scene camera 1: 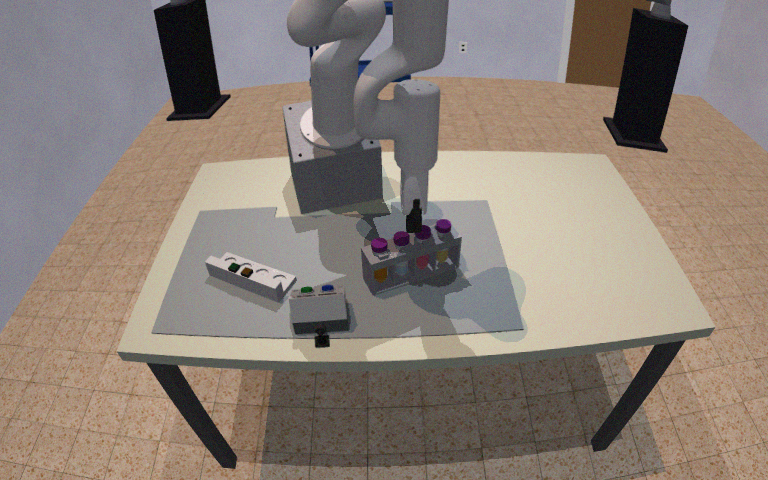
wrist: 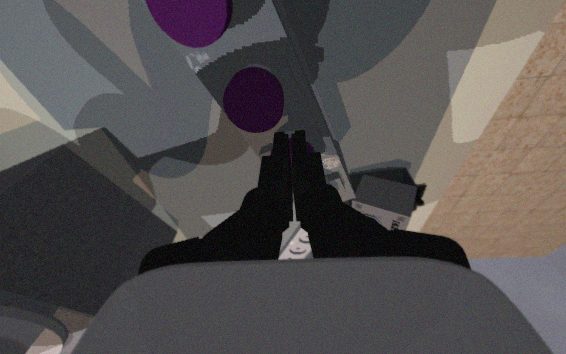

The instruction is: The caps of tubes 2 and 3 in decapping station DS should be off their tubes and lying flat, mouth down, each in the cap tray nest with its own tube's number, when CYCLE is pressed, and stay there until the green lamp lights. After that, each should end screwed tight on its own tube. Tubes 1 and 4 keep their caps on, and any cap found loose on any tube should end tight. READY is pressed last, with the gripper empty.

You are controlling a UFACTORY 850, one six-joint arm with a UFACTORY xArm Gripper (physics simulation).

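Observation:
My gripper (scene camera 1: pixel 414 229) (wrist: pixel 291 152) is shut and empty, pointing down just above the clear tube rack (scene camera 1: pixel 368 276). The rack holds tubes with orange, pale blue, red and yellow contents. Each carries a purple cap: left (scene camera 1: pixel 379 245), second (scene camera 1: pixel 401 238), third (scene camera 1: pixel 423 232) (wrist: pixel 254 99) and right (scene camera 1: pixel 443 225) (wrist: pixel 190 20). The fingertips appear between the second and third caps; purple shows behind them in the wrist view. Cap tightness and tube numbers cannot be told. The white cap tray (scene camera 1: pixel 267 286) (wrist: pixel 298 246) has no purple cap in its nests.
A grey box (scene camera 1: pixel 318 312) (wrist: pixel 385 192) with a green button (scene camera 1: pixel 306 289) and a blue button (scene camera 1: pixel 327 288) stands between tray and rack. A small black piece (scene camera 1: pixel 321 339) is at its front. Dark green and brown squares (scene camera 1: pixel 246 271) show on the tray. The arm's base (scene camera 1: pixel 339 183) stands behind.

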